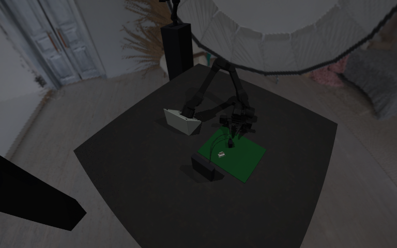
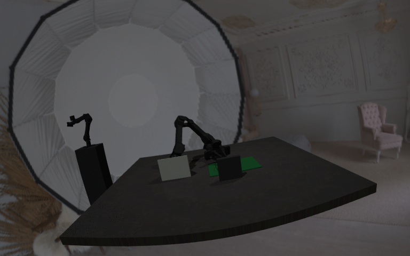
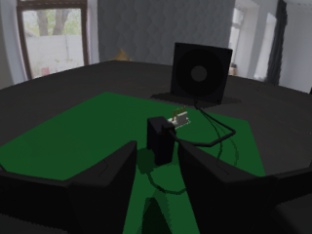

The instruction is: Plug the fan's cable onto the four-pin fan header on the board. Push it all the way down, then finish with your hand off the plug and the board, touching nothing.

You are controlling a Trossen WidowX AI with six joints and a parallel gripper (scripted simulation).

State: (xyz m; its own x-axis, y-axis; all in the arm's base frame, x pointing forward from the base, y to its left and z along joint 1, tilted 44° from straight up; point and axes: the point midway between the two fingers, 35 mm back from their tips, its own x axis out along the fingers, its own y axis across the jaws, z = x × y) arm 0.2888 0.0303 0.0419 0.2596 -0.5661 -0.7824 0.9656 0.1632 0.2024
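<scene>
The black plug lies 1 cm ahead of my gripper tip, 4 cm to the right of it and 3 cm below it. From my gripper tip the other things lie so: fan box: 4 cm behind, 25 cm to the right, 1 cm above; green board: 3 cm ahead, 7 cm to the right, 6 cm below.
</scene>
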